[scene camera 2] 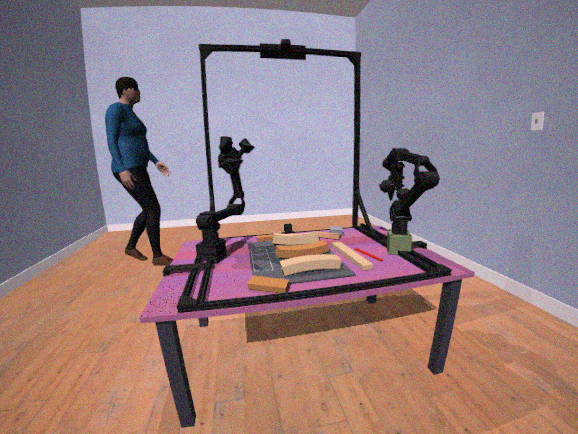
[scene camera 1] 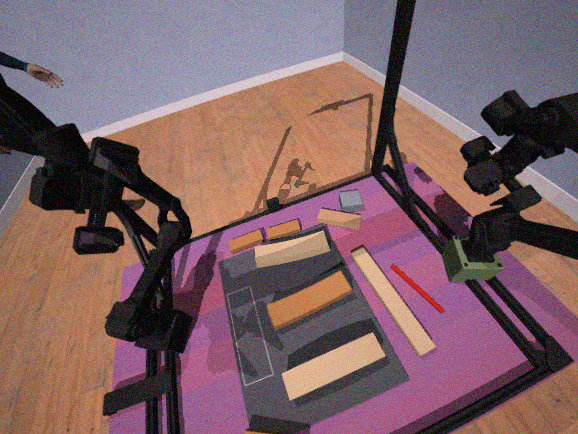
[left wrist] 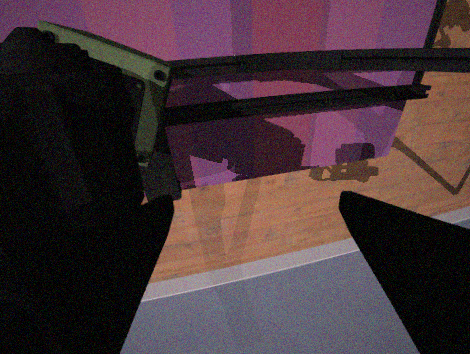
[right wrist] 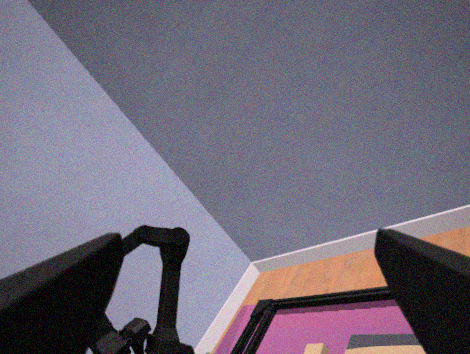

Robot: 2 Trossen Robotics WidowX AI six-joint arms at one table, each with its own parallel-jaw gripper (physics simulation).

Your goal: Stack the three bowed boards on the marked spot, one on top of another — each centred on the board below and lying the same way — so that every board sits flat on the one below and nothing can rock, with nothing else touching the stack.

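Seen in the pictures: left gripper, fingertip midpoint: (left wrist: 256, 201); right gripper, fingertip midpoint: (scene camera 2: 248, 153) (scene camera 1: 126, 214) (right wrist: 249, 243); left arm's base, link origin: (scene camera 2: 399, 232) (scene camera 1: 477, 251) (left wrist: 101, 106); right arm's base, link origin: (scene camera 2: 210, 242) (scene camera 1: 156, 327).
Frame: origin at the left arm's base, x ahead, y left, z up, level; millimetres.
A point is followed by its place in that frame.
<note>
Three bowed boards lie apart on the dark mat (scene camera 1: 320, 425) {z -93, x 407, y 406 mm}. The pale front board (scene camera 1: 334, 366) {z -35, x 378, y 288 mm} (scene camera 2: 311, 264) {z -52, x 373, y 312 mm} arches up in the middle. The orange middle board (scene camera 1: 311, 300) {z -49, x 440, y 134 mm} (scene camera 2: 302, 249) {z -50, x 438, y 160 mm} and the pale back board (scene camera 1: 292, 248) {z -46, x 508, y -25 mm} (scene camera 2: 296, 238) {z -53, x 502, y -1 mm} seem to have raised ends. The marked spot, a thin white outline (scene camera 1: 261, 330) {z -86, x 577, y 216 mm}, is on the mat's left side with no board on it. My left gripper (left wrist: 256, 201) {z 119, x 11, y -110 mm} is open and empty, high at the right of the scene views. My right gripper (right wrist: 249, 243) {z 378, x 671, y 163 mm} is open and empty, raised at the left, away from the boards.
A long pale bar (scene camera 1: 395, 302) {z -71, x 214, y 122 mm} (scene camera 2: 352, 255) {z -70, x 217, y 144 mm} and a red rod (scene camera 1: 417, 288) {z -87, x 143, y 75 mm} lie right of the mat. Orange blocks (scene camera 1: 246, 241) {z -69, x 676, y -61 mm} (scene camera 1: 284, 229) {z -71, x 548, y -114 mm}, a pale piece (scene camera 1: 340, 218) {z -66, x 355, y -157 mm} and a grey block (scene camera 1: 351, 200) {z -56, x 315, y -230 mm} lie behind. Another orange block (scene camera 2: 268, 284) {z -67, x 496, y 474 mm} is in front. Black rails border the table.
</note>
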